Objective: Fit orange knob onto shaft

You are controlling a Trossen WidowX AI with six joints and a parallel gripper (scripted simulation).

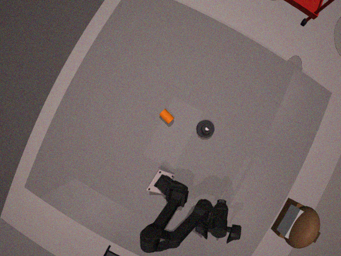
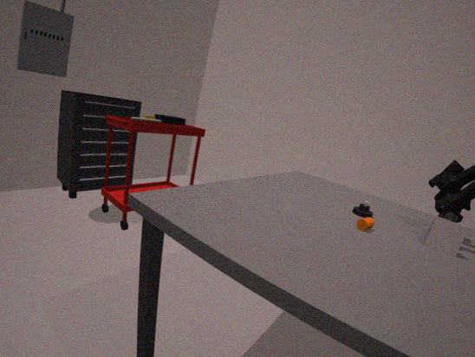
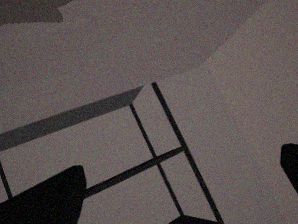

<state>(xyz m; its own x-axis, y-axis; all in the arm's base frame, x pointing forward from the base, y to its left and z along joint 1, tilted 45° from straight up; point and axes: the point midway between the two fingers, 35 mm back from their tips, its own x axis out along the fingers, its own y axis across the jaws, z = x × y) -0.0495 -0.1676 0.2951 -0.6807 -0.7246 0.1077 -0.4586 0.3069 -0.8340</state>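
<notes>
Now: gripper tip 52 cm to the right of the orange knob, 32 cm short of it and 13 cm above it. Round my gripper tip: dark round pedestal: 38 cm ahead, 32 cm to the left, 12 cm below.
</notes>
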